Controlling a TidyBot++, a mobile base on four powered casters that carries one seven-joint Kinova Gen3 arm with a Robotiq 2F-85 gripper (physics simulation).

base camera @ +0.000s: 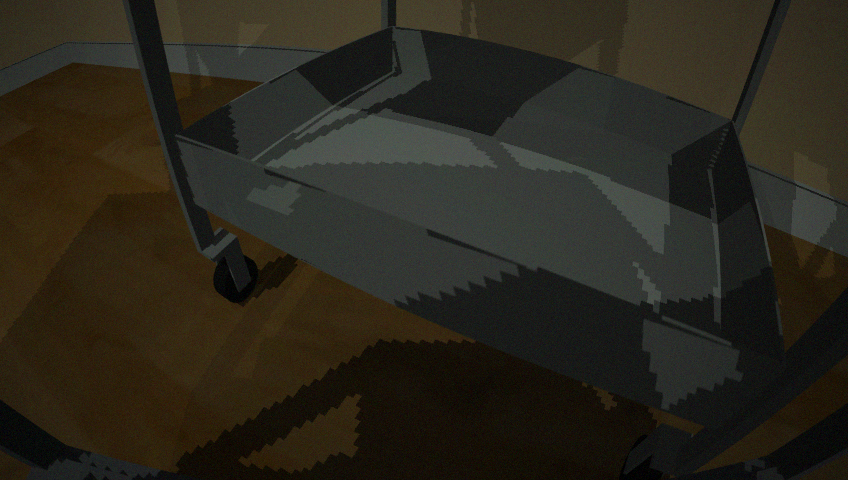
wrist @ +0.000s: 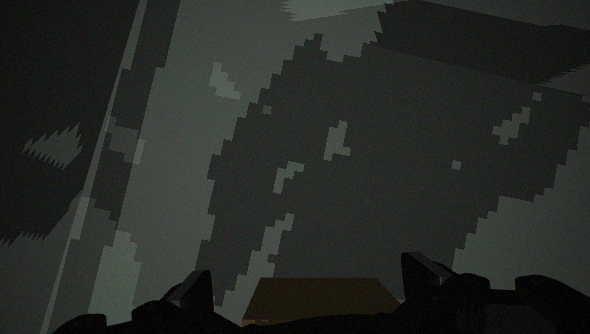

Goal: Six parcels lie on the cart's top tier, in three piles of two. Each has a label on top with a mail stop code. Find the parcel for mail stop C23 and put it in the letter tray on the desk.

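Note:
In the wrist view my gripper [wrist: 307,282] is open, with its two dark fingertips wide apart at the bottom edge. A brown parcel [wrist: 320,297] shows between the fingertips, low in the view. Its far side and a thin strip of its top show; the rest is hidden by the gripper body, and no label can be read. The parcel stands on the grey top tier of the cart [wrist: 165,200]. In the base camera view the cart's lower tier [base camera: 380,196] shows, with raised walls. The other parcels and the letter tray do not show in either view.
The cart's corner post [base camera: 155,77] rises at the left in the base camera view, above a black caster wheel [base camera: 235,279]. Another post [base camera: 758,65] stands at the right. A tan wall [base camera: 684,53] is behind the cart, and brown floor [base camera: 89,267] lies around it.

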